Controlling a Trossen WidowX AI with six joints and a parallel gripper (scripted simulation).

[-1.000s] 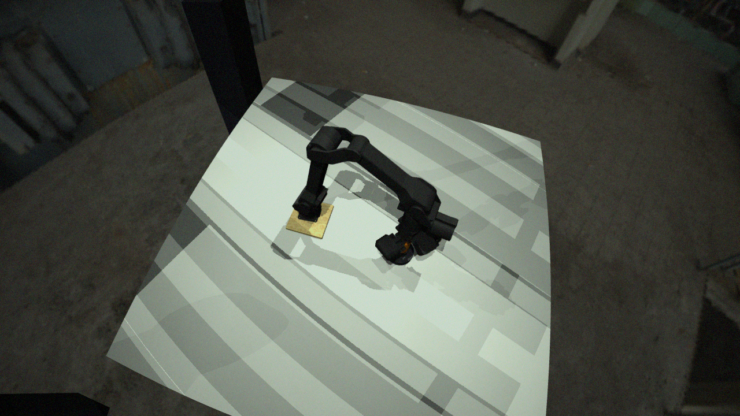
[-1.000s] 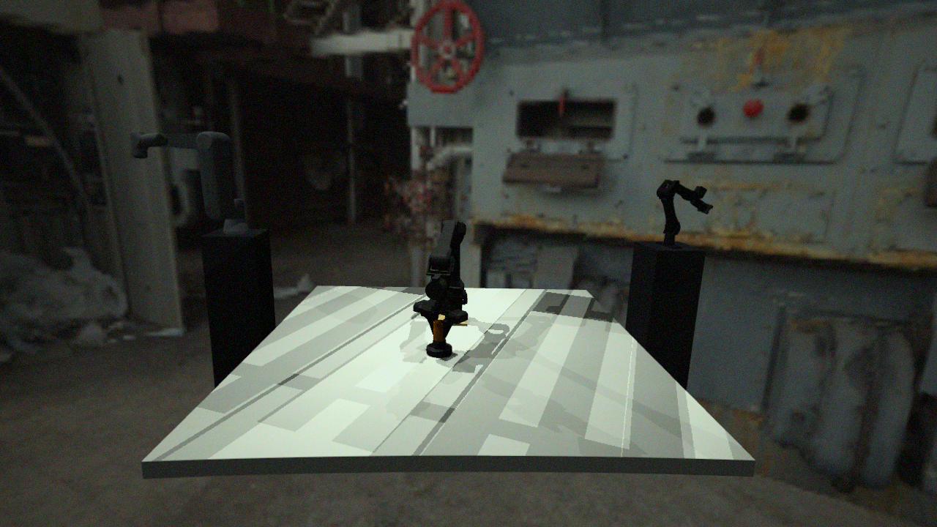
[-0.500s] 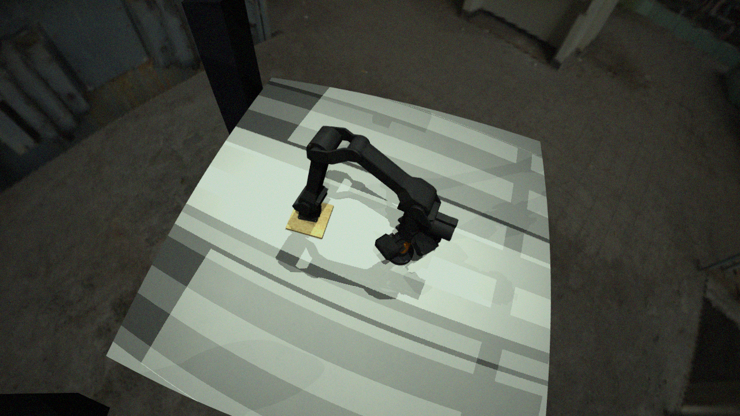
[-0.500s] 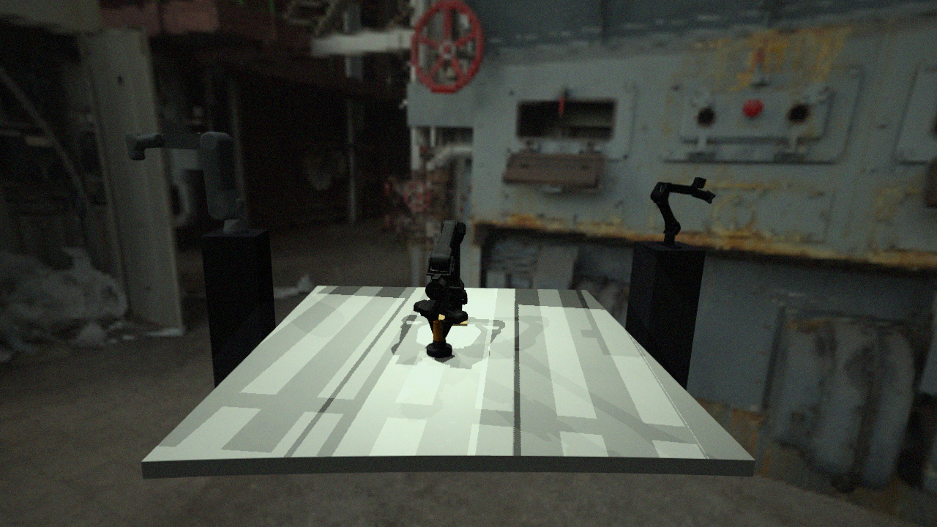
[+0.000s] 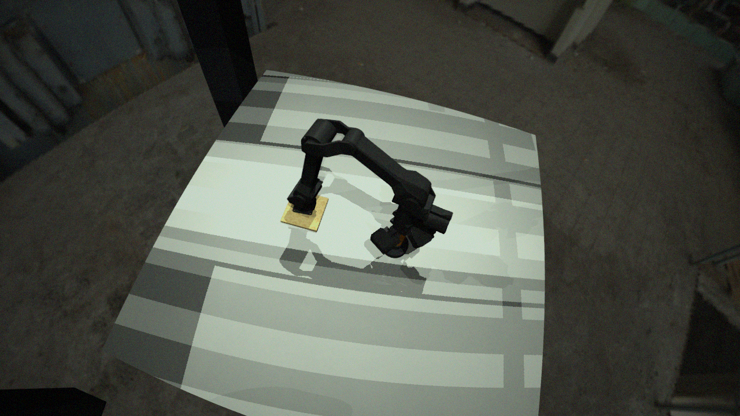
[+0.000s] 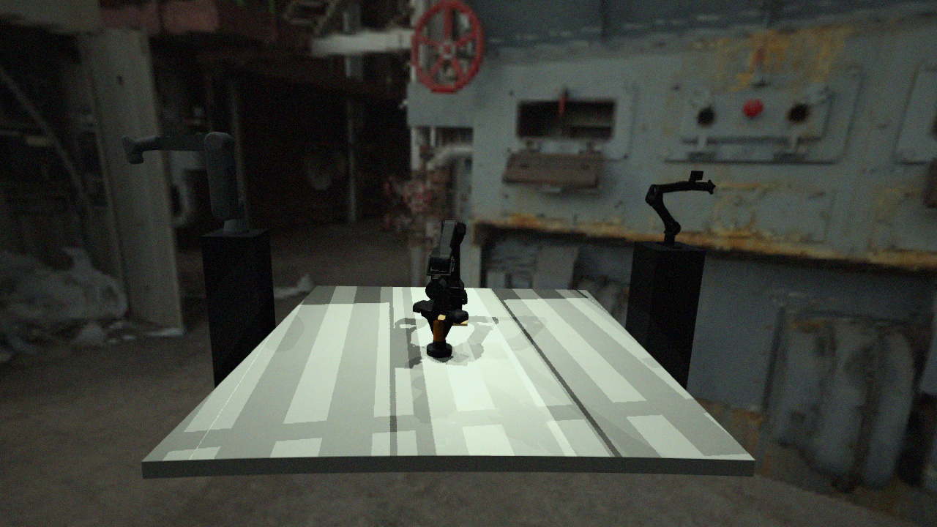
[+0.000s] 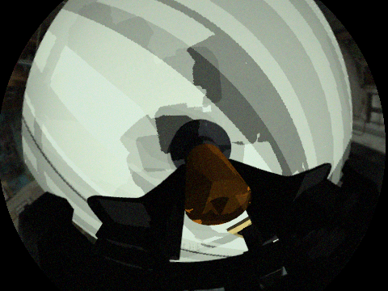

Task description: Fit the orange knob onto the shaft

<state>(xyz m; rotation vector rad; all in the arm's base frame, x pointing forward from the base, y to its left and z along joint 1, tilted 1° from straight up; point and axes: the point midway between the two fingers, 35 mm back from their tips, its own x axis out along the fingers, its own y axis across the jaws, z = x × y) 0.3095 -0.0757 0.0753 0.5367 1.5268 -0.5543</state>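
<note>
The orange knob is 2 cm above my gripper tip. Round my gripper tip: round pedestal: 3 cm below.
</note>
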